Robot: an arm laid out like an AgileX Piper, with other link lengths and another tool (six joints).
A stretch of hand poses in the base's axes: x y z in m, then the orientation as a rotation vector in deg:
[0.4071, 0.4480, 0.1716, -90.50, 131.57, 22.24]
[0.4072, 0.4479, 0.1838, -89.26, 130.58, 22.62]
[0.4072, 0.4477, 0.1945, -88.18, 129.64, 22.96]
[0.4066, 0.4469, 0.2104, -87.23, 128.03, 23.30]
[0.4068, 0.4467, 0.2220, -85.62, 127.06, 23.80]
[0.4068, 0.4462, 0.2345, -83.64, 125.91, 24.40]
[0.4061, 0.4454, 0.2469, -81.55, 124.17, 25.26]
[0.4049, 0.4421, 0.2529, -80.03, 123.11, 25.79]
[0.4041, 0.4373, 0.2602, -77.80, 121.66, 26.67]
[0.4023, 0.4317, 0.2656, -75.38, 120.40, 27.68]
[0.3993, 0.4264, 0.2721, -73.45, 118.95, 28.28]
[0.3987, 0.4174, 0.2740, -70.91, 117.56, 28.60]
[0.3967, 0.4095, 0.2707, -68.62, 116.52, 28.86]
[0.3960, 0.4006, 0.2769, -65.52, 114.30, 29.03]
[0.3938, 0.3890, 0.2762, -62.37, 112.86, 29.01]
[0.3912, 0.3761, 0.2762, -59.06, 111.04, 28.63]
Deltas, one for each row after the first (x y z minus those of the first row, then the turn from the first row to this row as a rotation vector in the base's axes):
[0.0001, -0.0001, 0.0122, 1.17, -0.89, -0.45]
[0.0001, -0.0003, 0.0229, 2.24, -1.72, -0.82]
[-0.0005, -0.0011, 0.0388, 3.60, -2.97, -0.91]
[-0.0003, -0.0013, 0.0504, 4.98, -3.88, -1.60]
[-0.0003, -0.0018, 0.0629, 6.66, -4.96, -2.47]
[-0.0010, -0.0026, 0.0753, 8.82, -6.33, -3.21]
[-0.0022, -0.0059, 0.0813, 10.24, -7.22, -3.82]
[-0.0030, -0.0107, 0.0886, 12.33, -8.38, -4.75]
[-0.0048, -0.0163, 0.0940, 14.47, -9.36, -5.86]
[-0.0078, -0.0216, 0.1005, 16.31, -10.54, -6.65]
[-0.0084, -0.0306, 0.1024, 18.22, -11.97, -7.93]
[-0.0104, -0.0385, 0.0991, 19.81, -13.11, -9.17]
[-0.0111, -0.0474, 0.1053, 22.32, -15.30, -10.65]
[-0.0133, -0.0590, 0.1046, 24.32, -17.03, -12.47]
[-0.0159, -0.0719, 0.1046, 26.40, -19.25, -14.38]

